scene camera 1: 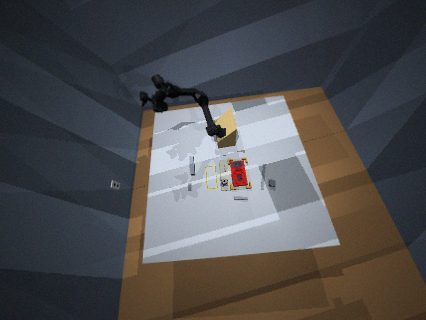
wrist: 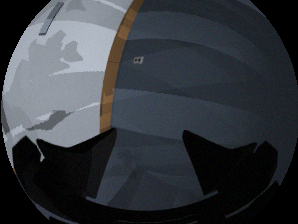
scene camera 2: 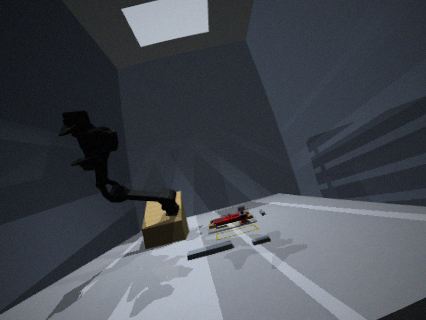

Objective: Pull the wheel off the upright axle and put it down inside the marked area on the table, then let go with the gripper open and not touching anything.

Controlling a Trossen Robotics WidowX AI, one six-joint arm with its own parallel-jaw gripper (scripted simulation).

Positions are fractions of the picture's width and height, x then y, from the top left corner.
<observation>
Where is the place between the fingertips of the gripper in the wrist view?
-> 0.51,0.60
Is the gripper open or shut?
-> Open.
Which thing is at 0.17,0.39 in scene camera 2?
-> The gripper.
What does the gripper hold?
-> Nothing.
</observation>
